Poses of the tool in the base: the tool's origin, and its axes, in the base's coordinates. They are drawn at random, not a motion.
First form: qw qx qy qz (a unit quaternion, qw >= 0); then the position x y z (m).
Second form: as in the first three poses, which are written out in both.
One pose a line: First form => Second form
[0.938 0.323 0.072 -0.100 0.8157 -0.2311 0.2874] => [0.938 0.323 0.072 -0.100 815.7 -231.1 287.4]
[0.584 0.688 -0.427 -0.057 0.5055 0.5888 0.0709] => [0.584 0.688 -0.427 -0.057 505.5 588.8 70.9]
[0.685 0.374 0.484 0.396 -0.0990 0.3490 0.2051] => [0.685 0.374 0.484 0.396 -99.0 349.0 205.1]
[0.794 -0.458 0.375 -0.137 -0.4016 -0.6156 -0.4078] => [0.794 -0.458 0.375 -0.137 -401.6 -615.6 -407.8]
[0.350 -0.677 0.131 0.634 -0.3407 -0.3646 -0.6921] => [0.350 -0.677 0.131 0.634 -340.7 -364.6 -692.1]
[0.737 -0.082 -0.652 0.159 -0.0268 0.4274 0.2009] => [0.737 -0.082 -0.652 0.159 -26.8 427.4 200.9]
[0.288 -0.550 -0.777 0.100 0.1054 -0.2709 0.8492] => [0.288 -0.550 -0.777 0.100 105.4 -270.9 849.2]
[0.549 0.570 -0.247 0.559 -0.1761 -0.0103 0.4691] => [0.549 0.570 -0.247 0.559 -176.1 -10.3 469.1]
